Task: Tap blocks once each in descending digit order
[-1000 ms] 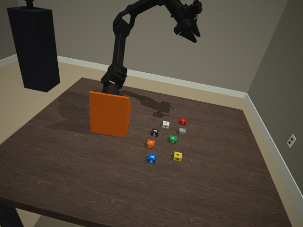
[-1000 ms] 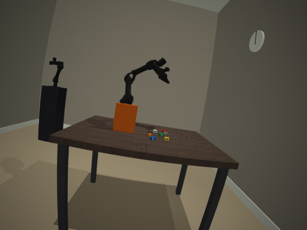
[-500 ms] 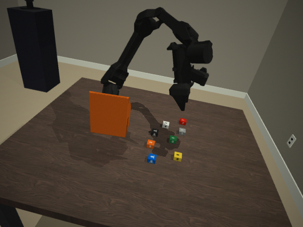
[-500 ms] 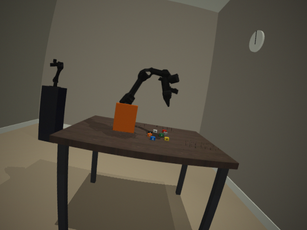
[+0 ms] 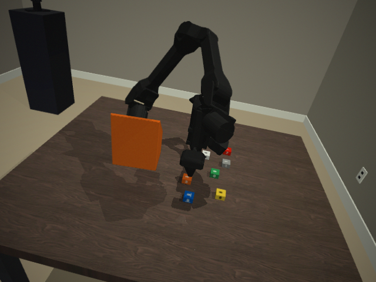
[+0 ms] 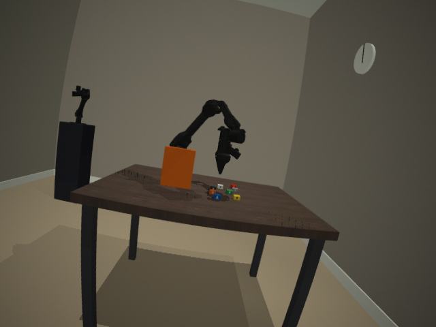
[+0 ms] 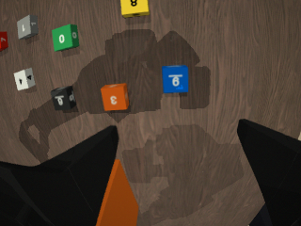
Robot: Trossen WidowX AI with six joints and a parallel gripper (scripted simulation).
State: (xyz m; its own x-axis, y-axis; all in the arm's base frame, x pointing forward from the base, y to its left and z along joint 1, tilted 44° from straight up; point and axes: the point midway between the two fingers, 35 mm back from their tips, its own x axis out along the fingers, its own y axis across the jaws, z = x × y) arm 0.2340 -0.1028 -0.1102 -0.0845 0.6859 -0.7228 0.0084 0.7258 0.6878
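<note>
The blue block lies 10 mm ahead of my gripper tip, 10 mm to the right of it and 120 mm below it. The rest, counted from my gripper tip: yellow block (110 mm ahead, 30 mm to the left, 120 mm below); green block (80 mm ahead, 140 mm to the left, 120 mm below); orange block (10 mm behind, 80 mm to the left, 120 mm below).
</note>
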